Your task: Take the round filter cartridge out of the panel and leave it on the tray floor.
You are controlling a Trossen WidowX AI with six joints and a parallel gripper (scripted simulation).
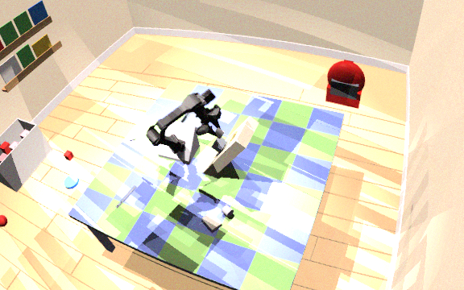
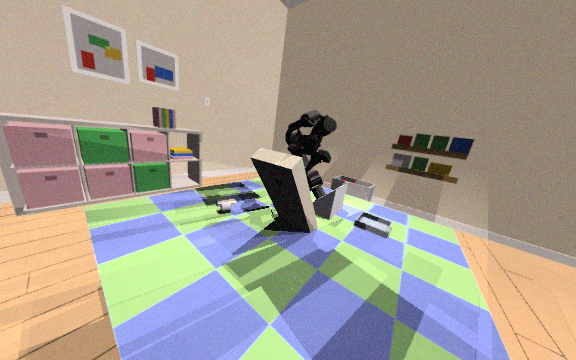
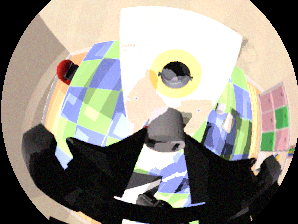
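My gripper tip is now 340 mm past the dark tray, 260 mm to the right of it and 250 mm above it. From my gripper tip the other things lie so: service panel: 90 mm below, 50 mm ahead; then round filter cartridge: right at my gripper tip.
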